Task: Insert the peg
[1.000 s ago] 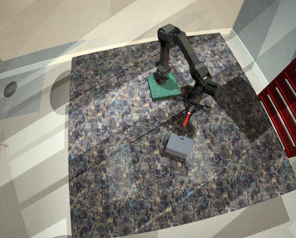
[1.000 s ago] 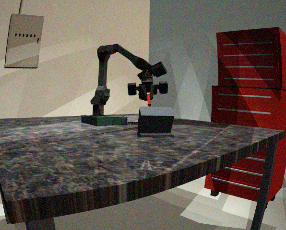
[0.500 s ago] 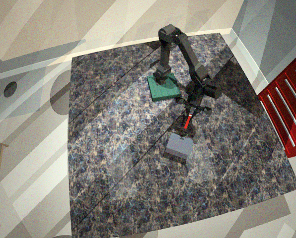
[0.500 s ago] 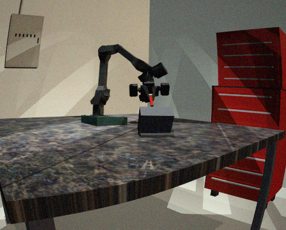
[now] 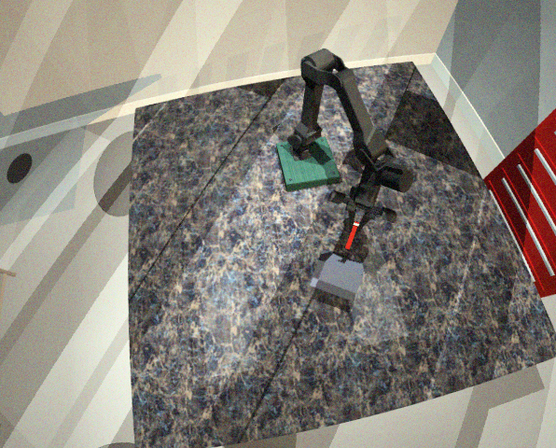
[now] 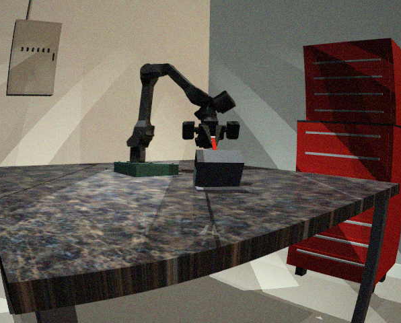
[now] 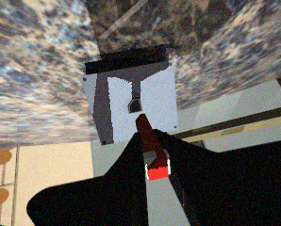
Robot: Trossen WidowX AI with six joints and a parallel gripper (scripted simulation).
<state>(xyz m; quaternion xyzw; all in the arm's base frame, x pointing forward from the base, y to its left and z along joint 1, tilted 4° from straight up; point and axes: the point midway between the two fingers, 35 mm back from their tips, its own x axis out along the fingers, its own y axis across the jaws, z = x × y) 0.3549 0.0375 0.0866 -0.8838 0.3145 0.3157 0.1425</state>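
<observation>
My gripper tip is 7 cm short of the sloped panel, 7 cm above it and 6 cm to the left of it. Round my gripper tip: red peg 1 cm to the left, 1 cm behind, 1 cm above.
</observation>
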